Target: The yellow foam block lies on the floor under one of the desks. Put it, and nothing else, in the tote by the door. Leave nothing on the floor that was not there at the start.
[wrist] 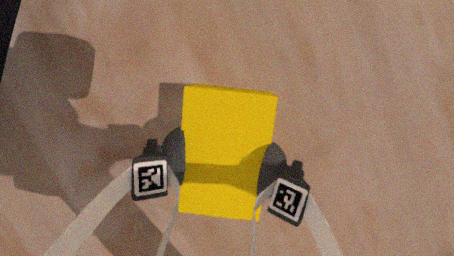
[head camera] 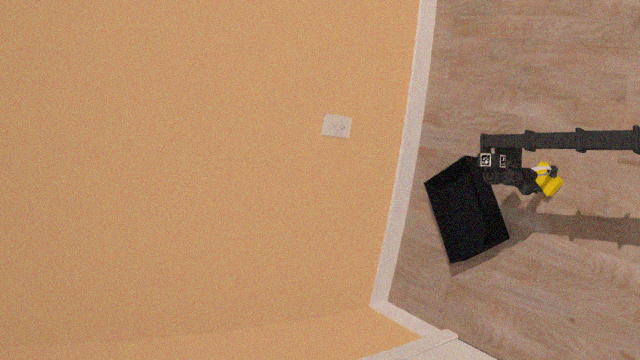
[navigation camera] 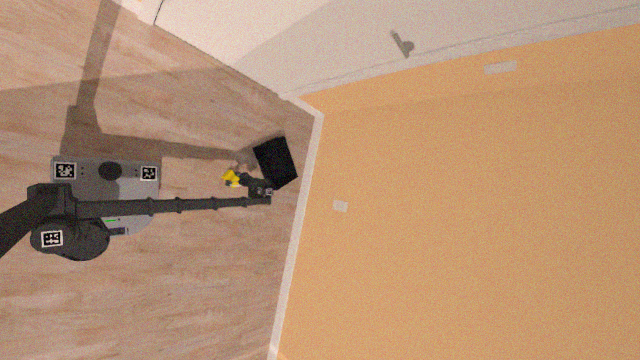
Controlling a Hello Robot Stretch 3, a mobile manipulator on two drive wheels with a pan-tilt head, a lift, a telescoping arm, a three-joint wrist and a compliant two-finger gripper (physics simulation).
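Frame: origin at the robot's base, x back, y right, z up, level; centimetres.
Where they show: gripper, between the fingertips: (wrist: 224, 154) (head camera: 547, 180) (navigation camera: 231, 178); robot's base, origin of its link: (navigation camera: 110, 169).
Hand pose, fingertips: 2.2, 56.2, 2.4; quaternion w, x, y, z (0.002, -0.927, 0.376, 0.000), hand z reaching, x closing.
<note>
Each offset is from my fingertips to the top centre of the thing, as dx, dy, dz.
The yellow foam block @(+0.3, +0.3, +2.2) (head camera: 551, 186) (navigation camera: 229, 176) (wrist: 227, 117) is at or just above the floor; its exact height is hard to tell. My gripper (head camera: 545, 180) (navigation camera: 232, 179) (wrist: 224, 154) is shut on it, with one dark fingertip pressed against each long side in the wrist view. The block is turned slightly between the fingers, and its shadow falls close by at the left. The black tote @(-11.2, +29.9, +7.7) (head camera: 492, 212) (navigation camera: 275, 160) stands on the floor beside the wrist, between the block and the orange wall. A dark edge of the tote (wrist: 5, 30) shows at the wrist view's top left.
The telescoping arm (head camera: 555, 140) (navigation camera: 195, 204) stretches over the floor from the robot base (navigation camera: 137, 187). An orange wall (head camera: 200, 175) (navigation camera: 450, 225) with a white baseboard (head camera: 410, 135) (navigation camera: 295, 245) runs behind the tote. The pale door (navigation camera: 320, 45) is near the corner.
</note>
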